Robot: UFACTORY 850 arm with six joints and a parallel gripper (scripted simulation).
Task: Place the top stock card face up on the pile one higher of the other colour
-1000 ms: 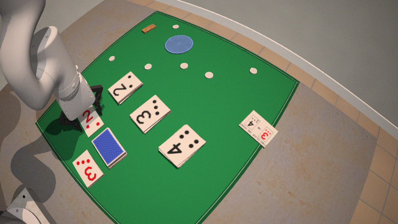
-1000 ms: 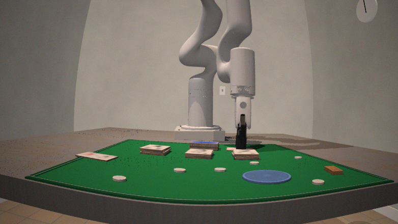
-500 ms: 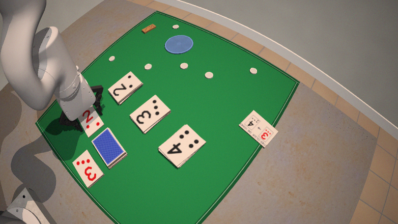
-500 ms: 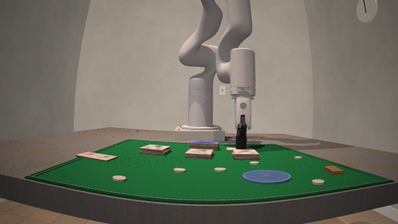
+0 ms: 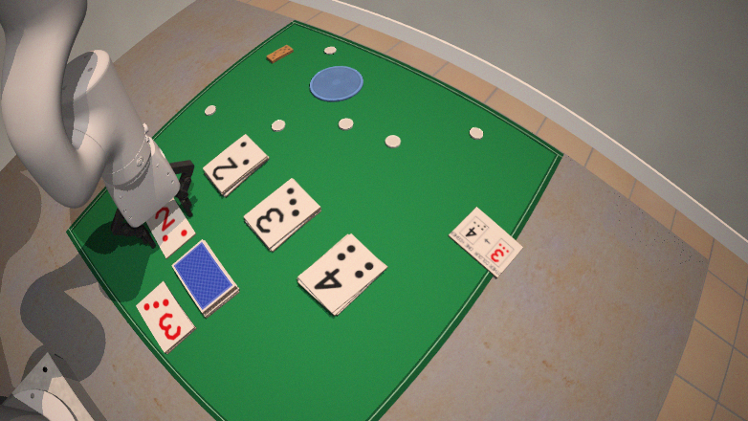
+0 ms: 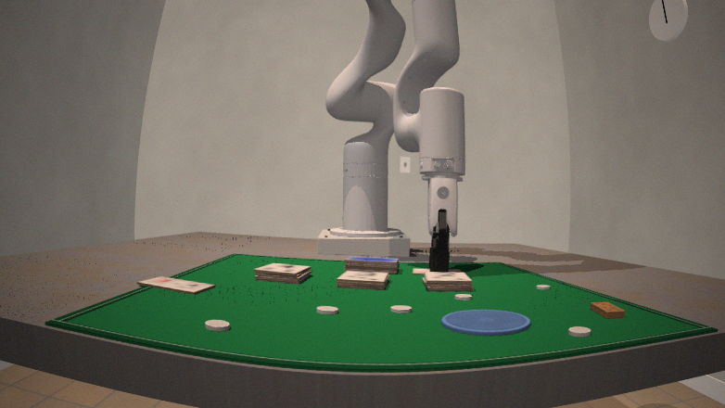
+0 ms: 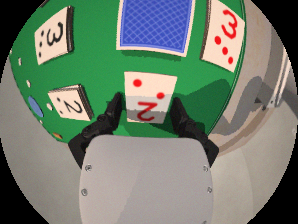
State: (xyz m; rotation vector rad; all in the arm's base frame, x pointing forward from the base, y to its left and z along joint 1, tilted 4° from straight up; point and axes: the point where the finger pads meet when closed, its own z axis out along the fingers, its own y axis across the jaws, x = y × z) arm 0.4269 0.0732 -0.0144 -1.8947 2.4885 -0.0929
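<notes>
Right now my hand is 1 cm above the card. The rest, counted from my hand: green card cloth: 15 cm ahead, 13 cm to the right, 3 cm below.
</notes>
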